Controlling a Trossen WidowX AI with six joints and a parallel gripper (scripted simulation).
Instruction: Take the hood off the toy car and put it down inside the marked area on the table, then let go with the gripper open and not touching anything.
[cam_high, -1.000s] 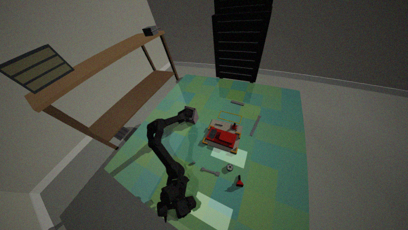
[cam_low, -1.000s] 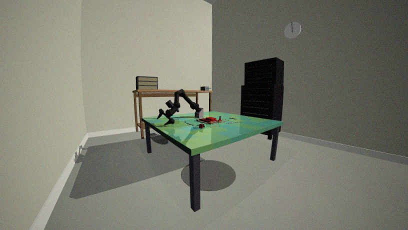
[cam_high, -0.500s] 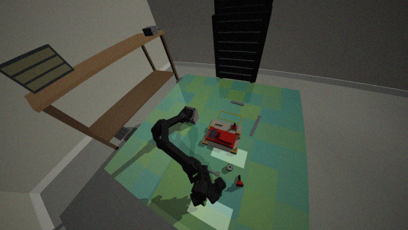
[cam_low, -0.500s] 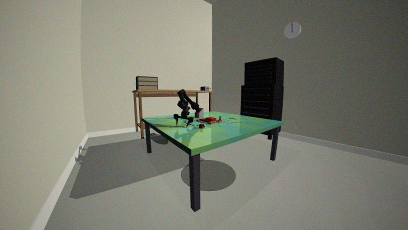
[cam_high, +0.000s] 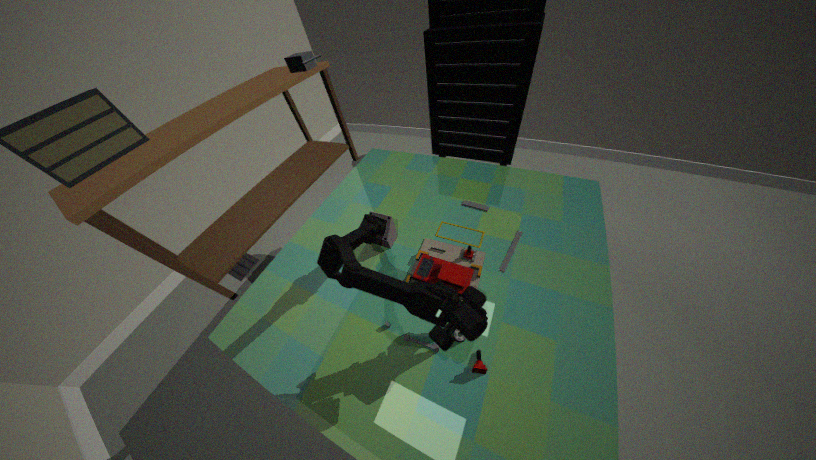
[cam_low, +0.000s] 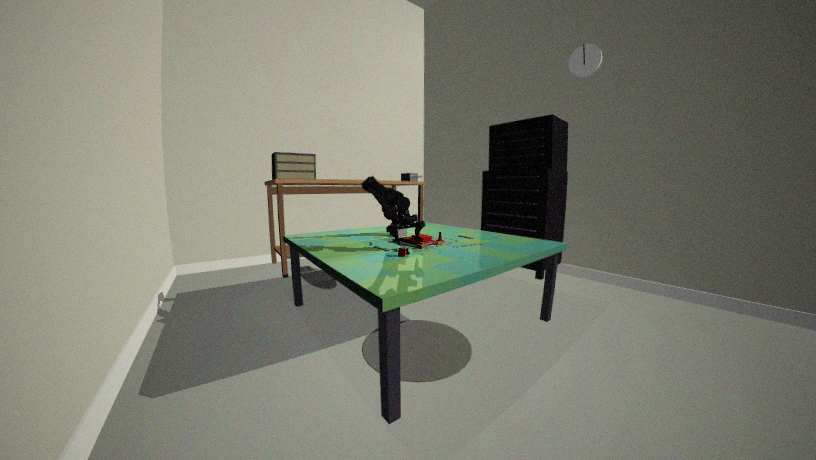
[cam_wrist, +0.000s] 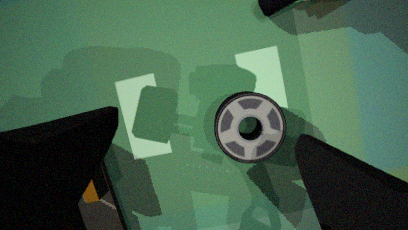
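Right now my gripper tip is 15 cm to the right of the red hood, 9 cm past it and 1 cm below it.
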